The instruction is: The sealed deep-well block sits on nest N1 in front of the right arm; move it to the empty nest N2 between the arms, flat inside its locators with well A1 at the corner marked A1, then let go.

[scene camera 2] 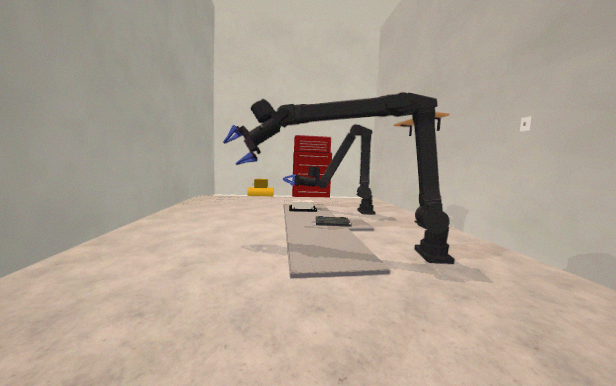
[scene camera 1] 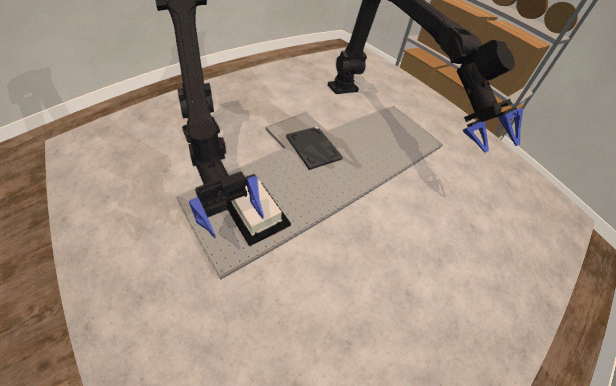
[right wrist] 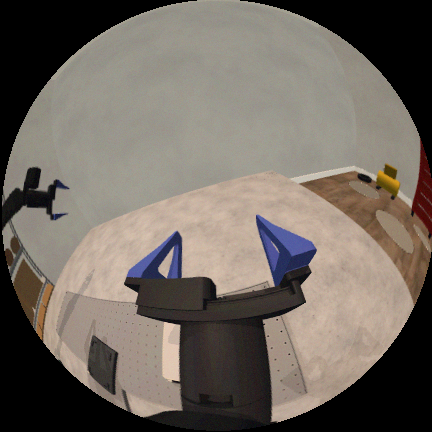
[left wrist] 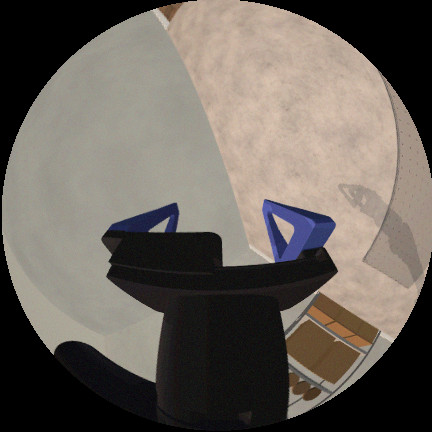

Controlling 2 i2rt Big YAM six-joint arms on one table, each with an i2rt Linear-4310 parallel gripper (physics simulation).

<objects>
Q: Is the right gripper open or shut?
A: Open.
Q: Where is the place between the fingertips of the right gripper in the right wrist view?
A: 215, 226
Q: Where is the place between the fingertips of the left gripper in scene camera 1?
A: At 501, 148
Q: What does the left gripper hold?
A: Nothing.
</objects>
